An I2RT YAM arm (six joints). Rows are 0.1 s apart.
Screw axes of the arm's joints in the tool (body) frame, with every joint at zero. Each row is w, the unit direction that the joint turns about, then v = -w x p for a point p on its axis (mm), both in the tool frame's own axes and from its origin. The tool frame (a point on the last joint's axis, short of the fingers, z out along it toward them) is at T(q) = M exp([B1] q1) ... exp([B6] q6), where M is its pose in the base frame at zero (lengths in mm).
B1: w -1 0 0 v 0 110.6 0
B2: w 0 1 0 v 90.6 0 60
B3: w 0 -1 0 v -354.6 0 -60
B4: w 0 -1 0 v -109.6 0 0
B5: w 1 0 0 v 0 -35.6 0
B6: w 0 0 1 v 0 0 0
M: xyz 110.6 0 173.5 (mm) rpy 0 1.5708 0 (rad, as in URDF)
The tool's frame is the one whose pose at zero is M.
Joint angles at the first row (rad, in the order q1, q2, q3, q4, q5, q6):
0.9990, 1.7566, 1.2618, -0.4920, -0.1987, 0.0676
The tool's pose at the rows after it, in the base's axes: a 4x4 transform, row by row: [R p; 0 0 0 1], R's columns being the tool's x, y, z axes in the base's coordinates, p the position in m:
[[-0.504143 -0.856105 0.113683 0.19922], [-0.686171 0.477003 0.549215 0.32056], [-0.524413 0.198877 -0.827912 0.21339], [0 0 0 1]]
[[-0.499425 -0.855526 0.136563 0.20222], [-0.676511 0.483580 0.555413 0.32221], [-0.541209 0.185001 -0.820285 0.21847], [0 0 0 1]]
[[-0.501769 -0.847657 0.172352 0.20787], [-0.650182 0.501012 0.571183 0.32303], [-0.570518 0.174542 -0.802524 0.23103], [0 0 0 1]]
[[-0.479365 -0.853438 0.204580 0.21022], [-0.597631 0.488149 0.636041 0.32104], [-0.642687 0.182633 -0.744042 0.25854], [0 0 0 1]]
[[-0.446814 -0.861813 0.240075 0.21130], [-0.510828 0.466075 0.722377 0.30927], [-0.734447 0.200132 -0.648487 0.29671], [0 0 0 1]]
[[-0.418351 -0.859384 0.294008 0.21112], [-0.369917 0.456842 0.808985 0.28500], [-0.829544 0.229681 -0.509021 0.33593], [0 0 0 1]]
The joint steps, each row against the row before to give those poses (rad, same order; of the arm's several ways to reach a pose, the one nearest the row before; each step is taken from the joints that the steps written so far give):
-0.0035, 0.0272, 0.0167, -0.0104, -0.0061, -0.0168
-0.0029, 0.0006, 0.0173, 0.0022, 0.0145, -0.0013
-0.0097, -0.0074, 0.0333, -0.0044, 0.0161, 0.0084
-0.0093, -0.0446, 0.0321, 0.0162, -0.0155, 0.0035
-0.0236, -0.0811, 0.0198, 0.0305, -0.0371, 0.0067
-0.0436, -0.1152, -0.0224, 0.0789, -0.0438, 0.0372

